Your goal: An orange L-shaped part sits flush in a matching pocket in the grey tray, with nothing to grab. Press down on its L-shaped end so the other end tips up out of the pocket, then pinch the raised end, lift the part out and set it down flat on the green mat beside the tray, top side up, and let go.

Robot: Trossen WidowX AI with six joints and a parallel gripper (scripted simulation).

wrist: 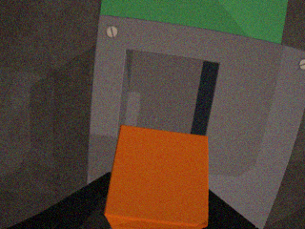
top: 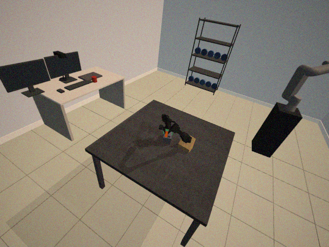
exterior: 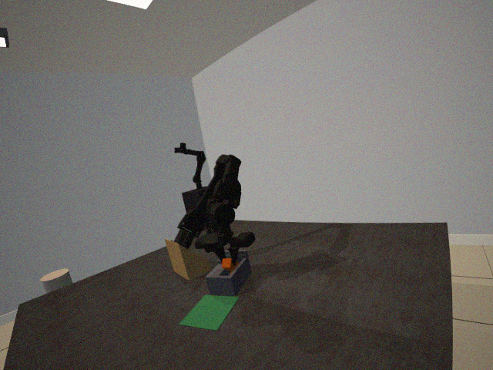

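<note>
The green mat is 3 cm ahead of my gripper tip, 14 cm to the right of it and 9 cm below it. The rest, counted from my gripper tip: orange L-shaped part (3 cm behind, 3 cm to the left, 3 cm below).
</note>
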